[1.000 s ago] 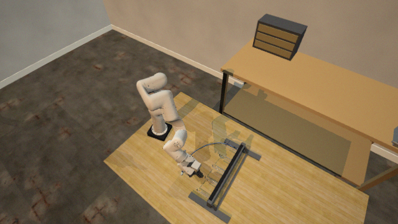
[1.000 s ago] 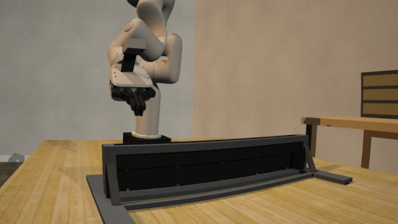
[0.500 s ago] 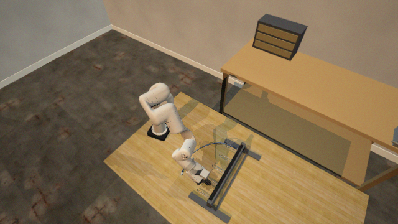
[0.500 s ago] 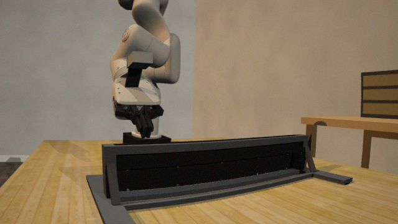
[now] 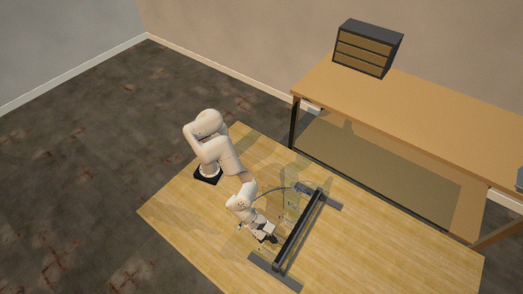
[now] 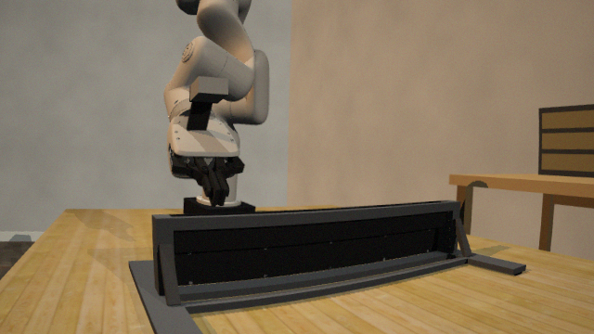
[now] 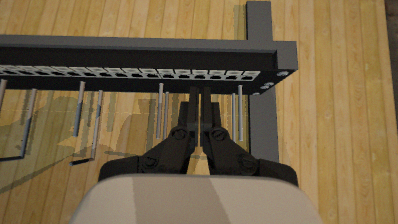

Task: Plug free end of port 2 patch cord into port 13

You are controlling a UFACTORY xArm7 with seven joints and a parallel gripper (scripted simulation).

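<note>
Right now the cord plug is 20 cm behind my hand, 12 cm below it and 6 cm to the right of it.
</note>
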